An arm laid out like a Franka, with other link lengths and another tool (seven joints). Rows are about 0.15 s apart.
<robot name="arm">
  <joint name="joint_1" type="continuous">
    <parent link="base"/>
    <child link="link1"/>
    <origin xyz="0 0 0.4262" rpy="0 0 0"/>
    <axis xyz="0 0 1"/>
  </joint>
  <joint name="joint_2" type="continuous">
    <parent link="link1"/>
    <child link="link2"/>
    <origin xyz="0 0 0" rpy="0 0 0"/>
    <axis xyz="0 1 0"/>
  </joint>
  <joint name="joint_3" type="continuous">
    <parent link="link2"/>
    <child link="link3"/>
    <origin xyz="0 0 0.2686" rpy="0 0 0"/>
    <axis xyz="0 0 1"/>
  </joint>
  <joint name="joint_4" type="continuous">
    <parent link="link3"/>
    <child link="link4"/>
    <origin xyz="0.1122 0 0" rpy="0 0 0"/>
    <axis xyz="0 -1 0"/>
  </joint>
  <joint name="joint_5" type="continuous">
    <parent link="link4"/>
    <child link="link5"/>
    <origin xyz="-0.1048 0 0.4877" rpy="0 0 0"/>
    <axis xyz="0 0 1"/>
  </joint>
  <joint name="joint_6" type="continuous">
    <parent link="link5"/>
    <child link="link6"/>
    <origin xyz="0 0 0" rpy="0 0 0"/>
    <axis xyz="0 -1 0"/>
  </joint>
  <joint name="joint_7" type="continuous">
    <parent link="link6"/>
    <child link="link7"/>
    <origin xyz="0.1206 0 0" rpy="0 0 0"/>
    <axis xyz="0 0 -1"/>
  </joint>
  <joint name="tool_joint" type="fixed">
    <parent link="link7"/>
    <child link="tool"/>
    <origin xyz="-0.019 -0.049 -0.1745" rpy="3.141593 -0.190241 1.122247"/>
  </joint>
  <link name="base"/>
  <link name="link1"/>
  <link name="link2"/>
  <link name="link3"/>
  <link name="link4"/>
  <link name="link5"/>
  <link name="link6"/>
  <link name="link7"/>
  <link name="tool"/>
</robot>
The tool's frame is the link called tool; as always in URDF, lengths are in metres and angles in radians. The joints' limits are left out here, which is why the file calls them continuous.
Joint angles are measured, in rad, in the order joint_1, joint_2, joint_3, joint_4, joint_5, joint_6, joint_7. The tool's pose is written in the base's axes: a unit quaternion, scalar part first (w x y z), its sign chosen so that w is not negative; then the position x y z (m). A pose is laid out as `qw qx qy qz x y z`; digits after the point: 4 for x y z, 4 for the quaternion.
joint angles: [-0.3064, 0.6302, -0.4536, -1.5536, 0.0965, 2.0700, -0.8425]
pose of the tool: 0.0602 -0.8195 -0.5697 0.0153 0.5973 -0.5975 0.2473
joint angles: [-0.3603, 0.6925, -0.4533, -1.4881, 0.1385, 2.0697, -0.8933]
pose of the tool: 0.0614 -0.8214 -0.5670 0.0069 0.5822 -0.6301 0.2353
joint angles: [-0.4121, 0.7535, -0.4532, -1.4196, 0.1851, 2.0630, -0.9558]
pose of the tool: 0.0643 -0.8193 -0.5697 -0.0038 0.5679 -0.6597 0.2239
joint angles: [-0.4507, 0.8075, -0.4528, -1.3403, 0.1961, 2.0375, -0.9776]
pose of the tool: 0.0649 -0.8198 -0.5689 -0.0015 0.5607 -0.6815 0.2226
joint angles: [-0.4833, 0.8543, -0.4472, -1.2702, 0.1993, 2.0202, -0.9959]
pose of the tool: 0.0638 -0.8178 -0.5720 0.0012 0.5580 -0.6972 0.2212
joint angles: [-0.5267, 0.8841, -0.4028, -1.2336, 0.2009, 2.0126, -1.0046]
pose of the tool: 0.0719 -0.8158 -0.5737 -0.0108 0.5588 -0.6988 0.2052
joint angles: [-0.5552, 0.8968, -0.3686, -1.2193, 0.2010, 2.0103, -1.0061]
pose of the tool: 0.0775 -0.8154 -0.5733 -0.0216 0.5596 -0.6973 0.1943
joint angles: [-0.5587, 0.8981, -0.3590, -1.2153, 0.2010, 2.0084, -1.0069]
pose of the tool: 0.0787 -0.8139 -0.5751 -0.0249 0.5632 -0.6945 0.1931
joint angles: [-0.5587, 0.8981, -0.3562, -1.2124, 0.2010, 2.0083, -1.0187]
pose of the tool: 0.0786 -0.8097 -0.5810 -0.0258 0.5663 -0.6936 0.1941
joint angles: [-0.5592, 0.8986, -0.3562, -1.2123, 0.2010, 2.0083, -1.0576]
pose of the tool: 0.0812 -0.7983 -0.5962 -0.0251 0.5679 -0.6943 0.1935
